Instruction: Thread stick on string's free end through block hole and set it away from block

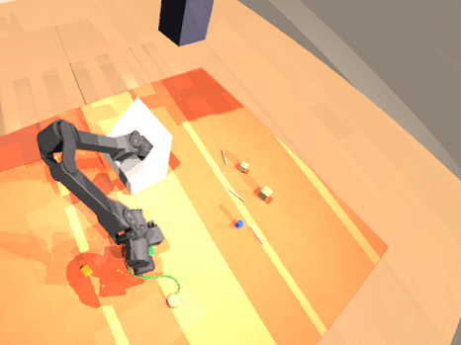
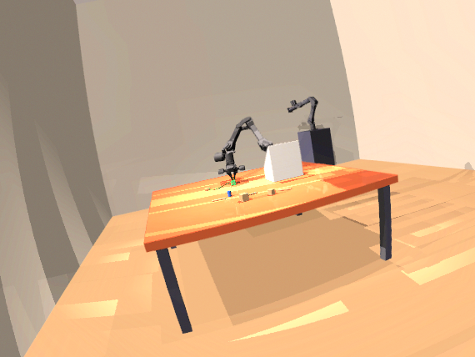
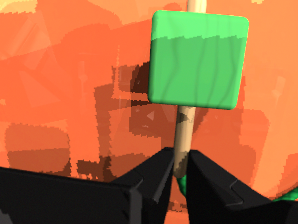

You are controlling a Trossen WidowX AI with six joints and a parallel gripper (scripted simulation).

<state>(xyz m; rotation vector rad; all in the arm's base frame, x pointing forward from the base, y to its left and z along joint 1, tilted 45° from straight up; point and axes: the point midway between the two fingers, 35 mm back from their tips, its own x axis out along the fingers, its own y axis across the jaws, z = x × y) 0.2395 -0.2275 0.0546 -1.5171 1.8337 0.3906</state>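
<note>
Now: the thin wooden stick 1 cm to the left of my gripper tip. The rest, counted from my gripper tip: yellow cube (15 cm to the right, 4 cm behind); then green block (4 cm to the left, 2 cm ahead); then round wooden button (19 cm ahead, 1 cm below).
</note>
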